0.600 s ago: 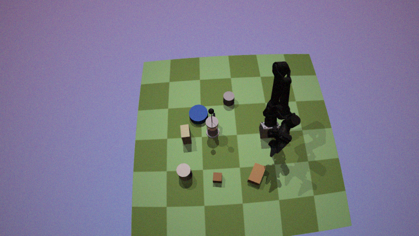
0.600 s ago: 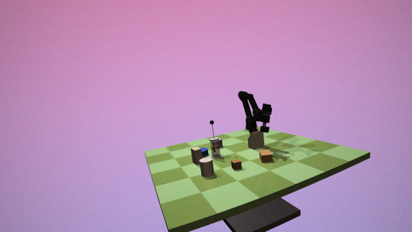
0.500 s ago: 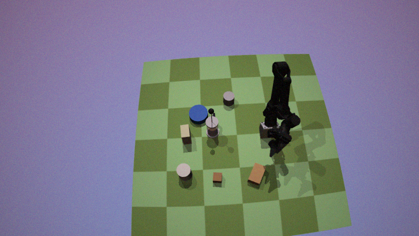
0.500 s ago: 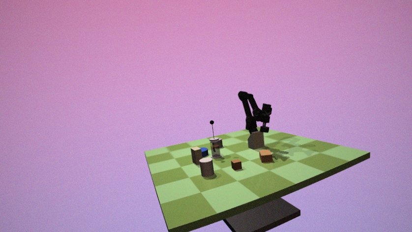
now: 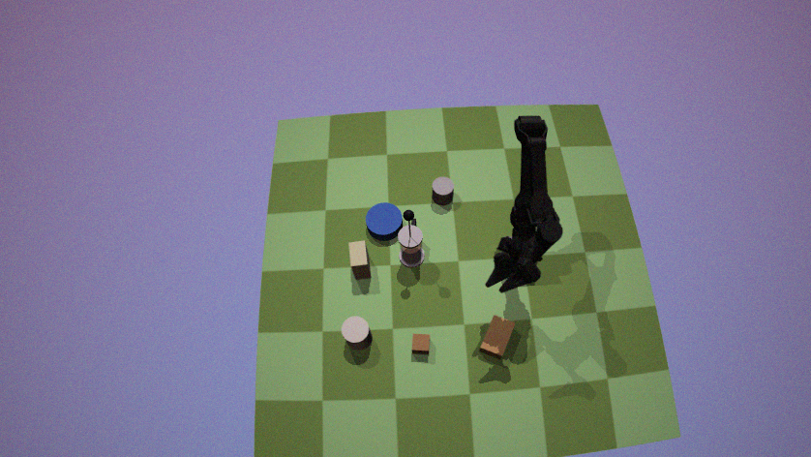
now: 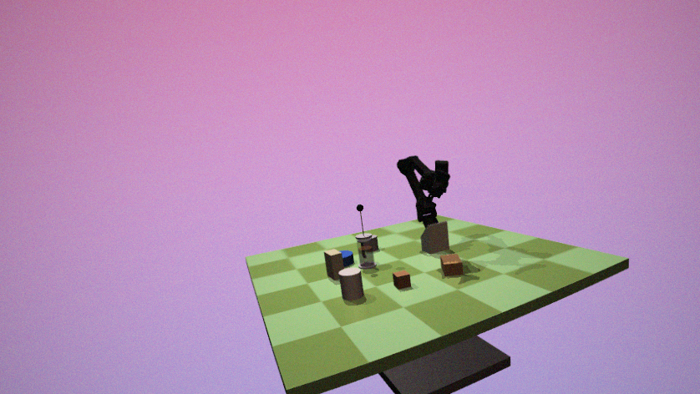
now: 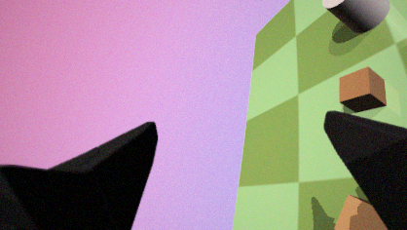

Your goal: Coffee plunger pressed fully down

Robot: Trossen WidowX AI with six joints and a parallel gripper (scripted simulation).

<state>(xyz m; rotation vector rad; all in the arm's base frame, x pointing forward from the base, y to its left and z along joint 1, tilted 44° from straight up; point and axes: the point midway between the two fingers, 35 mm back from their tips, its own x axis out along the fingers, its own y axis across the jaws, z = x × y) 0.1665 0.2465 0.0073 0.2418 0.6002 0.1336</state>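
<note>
The coffee press is 280 mm to the right of my gripper tip, 160 mm below it and 160 mm ahead of it. Round my gripper tip: small brown cube 270 mm below, 200 mm ahead, 40 mm to the left; then blue disc 390 mm to the right, 270 mm below, 240 mm ahead.
</note>
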